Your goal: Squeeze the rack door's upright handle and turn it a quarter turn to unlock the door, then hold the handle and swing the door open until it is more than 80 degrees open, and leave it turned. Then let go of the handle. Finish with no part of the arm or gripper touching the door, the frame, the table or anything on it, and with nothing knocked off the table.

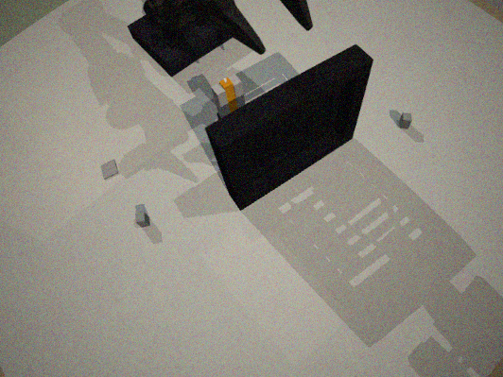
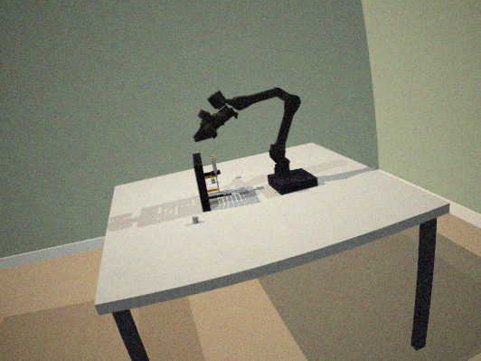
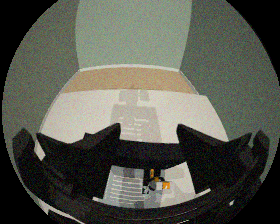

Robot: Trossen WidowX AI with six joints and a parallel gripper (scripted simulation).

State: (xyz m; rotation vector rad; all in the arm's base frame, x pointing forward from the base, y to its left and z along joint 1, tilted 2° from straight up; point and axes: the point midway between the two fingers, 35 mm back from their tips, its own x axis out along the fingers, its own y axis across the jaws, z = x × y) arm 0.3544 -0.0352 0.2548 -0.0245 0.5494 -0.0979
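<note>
My gripper tip is now 180 mm above the handle, 80 mm past it and 40 mm to the left of it.
</note>
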